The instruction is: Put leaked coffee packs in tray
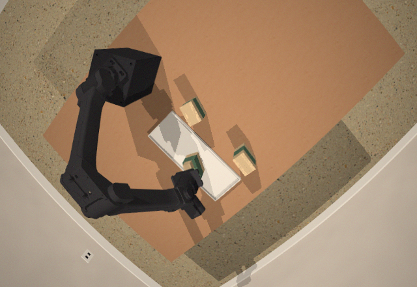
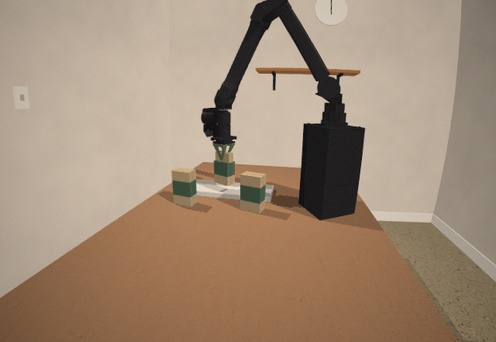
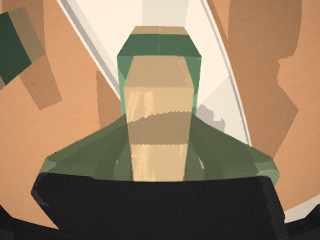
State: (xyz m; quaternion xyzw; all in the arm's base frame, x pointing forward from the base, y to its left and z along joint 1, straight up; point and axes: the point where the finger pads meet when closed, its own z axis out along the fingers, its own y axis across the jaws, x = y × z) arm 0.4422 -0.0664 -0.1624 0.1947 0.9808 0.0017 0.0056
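Now: the white tray 150 mm below my hand and 20 mm behind it.
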